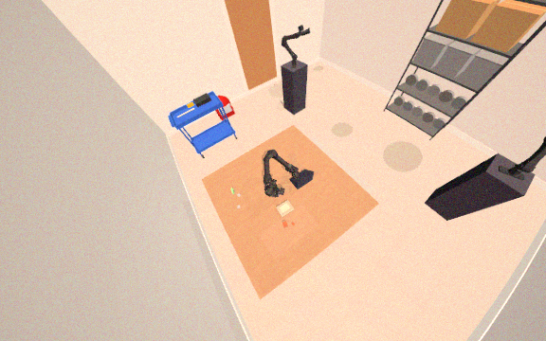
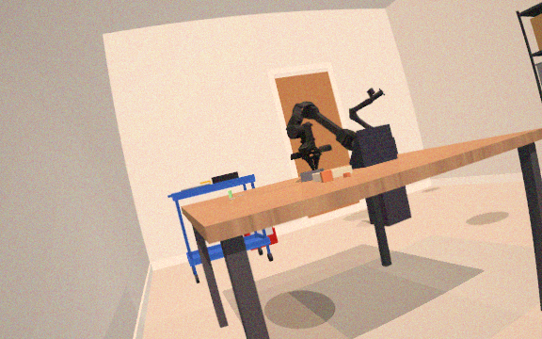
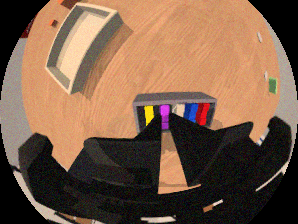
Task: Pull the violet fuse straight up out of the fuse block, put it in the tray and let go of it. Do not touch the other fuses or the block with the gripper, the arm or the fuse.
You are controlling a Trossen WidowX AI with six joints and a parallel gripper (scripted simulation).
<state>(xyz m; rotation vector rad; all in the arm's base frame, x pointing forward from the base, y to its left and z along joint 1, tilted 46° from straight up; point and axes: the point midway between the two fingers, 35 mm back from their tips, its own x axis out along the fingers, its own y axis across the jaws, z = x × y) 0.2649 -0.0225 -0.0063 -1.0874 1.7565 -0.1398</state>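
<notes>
The violet fuse lies 1 cm below my gripper tip. Round my gripper tip: green piece: 33 cm ahead, 31 cm to the right, 2 cm below; pale tray: 2 cm ahead, 17 cm to the left, 3 cm below; orange block: 11 cm ahead, 29 cm to the left, 2 cm below.
</notes>
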